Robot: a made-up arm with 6 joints.
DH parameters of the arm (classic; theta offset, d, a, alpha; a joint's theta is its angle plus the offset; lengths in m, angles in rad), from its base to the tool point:
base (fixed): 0 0.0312 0 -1.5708
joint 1: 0 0.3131 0.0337 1.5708
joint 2: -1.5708 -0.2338 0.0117 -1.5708
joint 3: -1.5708 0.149 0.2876 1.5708
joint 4: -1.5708 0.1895 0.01 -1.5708
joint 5: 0 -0.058 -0.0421 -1.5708
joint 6: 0 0.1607 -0.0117 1.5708
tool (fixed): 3.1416 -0.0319 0 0
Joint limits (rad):
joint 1: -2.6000..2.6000
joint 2: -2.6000..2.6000
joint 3: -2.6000..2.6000
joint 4: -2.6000..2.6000
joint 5: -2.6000..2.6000
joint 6: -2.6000..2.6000
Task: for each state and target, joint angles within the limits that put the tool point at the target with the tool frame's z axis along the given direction. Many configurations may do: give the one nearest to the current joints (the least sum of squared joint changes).
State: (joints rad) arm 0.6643 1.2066 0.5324 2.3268 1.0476 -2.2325
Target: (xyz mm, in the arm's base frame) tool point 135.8 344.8 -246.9 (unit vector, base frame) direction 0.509 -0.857 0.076
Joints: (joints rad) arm 0.8010 1.4858 1.2799 2.6000 0.5646 -2.5590
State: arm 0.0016 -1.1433 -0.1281 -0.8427 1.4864 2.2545
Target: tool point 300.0 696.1 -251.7 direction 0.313 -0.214 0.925
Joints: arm 0.3469 -0.3262 -0.6249 -1.4421 2.3063 1.5340
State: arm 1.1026 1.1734 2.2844 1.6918 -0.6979 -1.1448
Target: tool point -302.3 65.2 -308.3 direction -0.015 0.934 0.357
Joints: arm 1.4195 0.5863 2.0035 1.6738 -0.4038 -1.2532
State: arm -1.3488 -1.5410 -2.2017 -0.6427 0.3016 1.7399
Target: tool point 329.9 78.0 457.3 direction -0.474 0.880 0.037
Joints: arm -1.8643 -1.2546 -1.9565 -0.2498 0.6882 1.1321
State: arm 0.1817 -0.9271 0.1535 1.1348 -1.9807 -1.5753
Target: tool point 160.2 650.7 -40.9 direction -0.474 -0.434 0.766
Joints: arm 0.3177 -0.4134 -0.3928 0.7561 -2.1249 -1.6829
